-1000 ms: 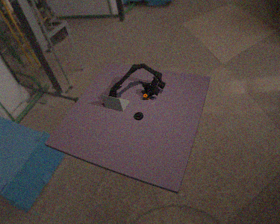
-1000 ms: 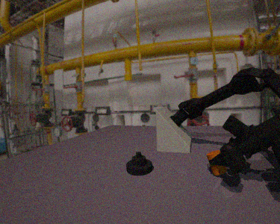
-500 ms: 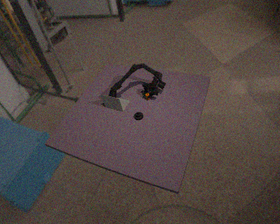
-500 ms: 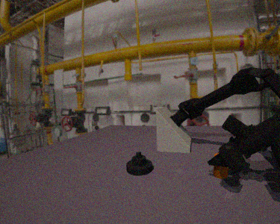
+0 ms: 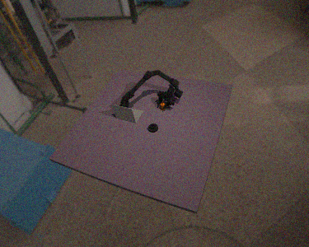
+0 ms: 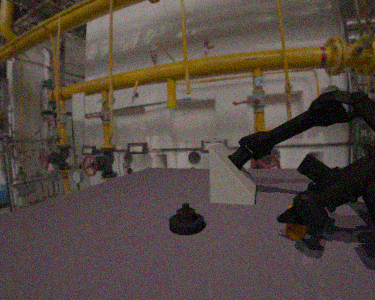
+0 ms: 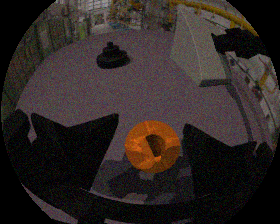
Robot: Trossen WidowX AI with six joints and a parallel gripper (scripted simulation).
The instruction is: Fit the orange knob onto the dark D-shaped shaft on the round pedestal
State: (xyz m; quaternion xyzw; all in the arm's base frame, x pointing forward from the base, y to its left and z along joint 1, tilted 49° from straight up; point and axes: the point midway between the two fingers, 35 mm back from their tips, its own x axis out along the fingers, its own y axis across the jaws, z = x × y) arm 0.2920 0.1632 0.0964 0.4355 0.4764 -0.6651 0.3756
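The orange knob lies 1 cm ahead of my gripper tip, 3 cm to the left of it and 1 cm below it. From my gripper tip the other things lie so: pedestal 3 cm ahead, 22 cm to the right, 1 cm below.
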